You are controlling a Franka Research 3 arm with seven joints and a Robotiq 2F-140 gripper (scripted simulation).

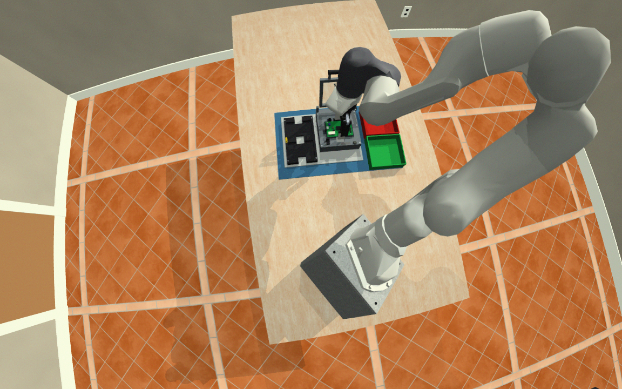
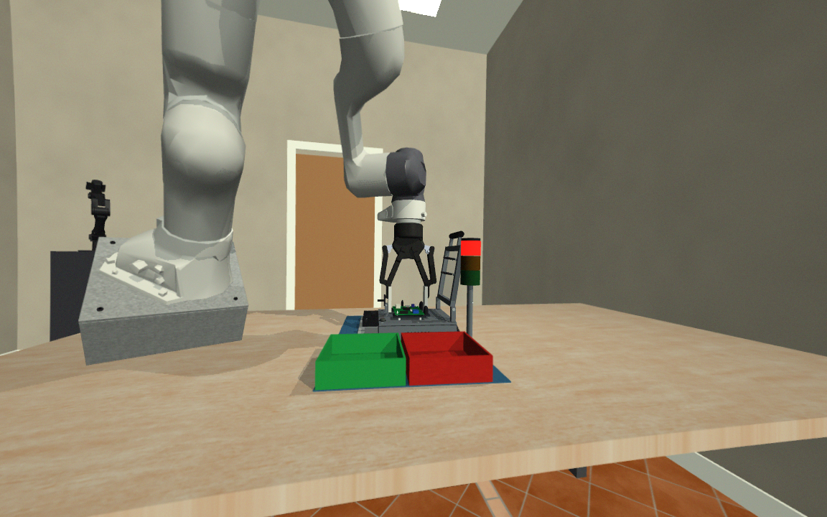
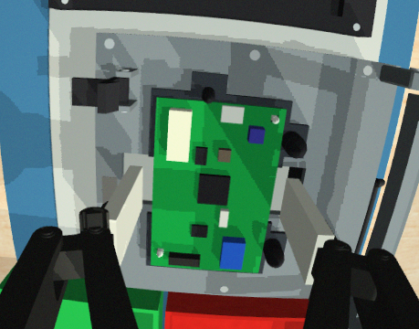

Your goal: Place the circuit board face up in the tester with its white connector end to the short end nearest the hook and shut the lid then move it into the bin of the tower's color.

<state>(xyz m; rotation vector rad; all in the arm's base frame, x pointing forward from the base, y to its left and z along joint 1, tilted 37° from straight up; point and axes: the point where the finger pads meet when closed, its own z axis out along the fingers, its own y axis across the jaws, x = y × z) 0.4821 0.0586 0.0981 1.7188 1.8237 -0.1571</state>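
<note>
Now: hand 20 mm above the green circuit board. The rest, counted from my hand: latch hook: 60 mm behind, 60 mm to the left, 10 mm below; tester plate: 10 mm ahead, 10 mm to the left, 20 mm below; tester lid: 110 mm ahead, 10 mm to the right, 90 mm above.
</note>
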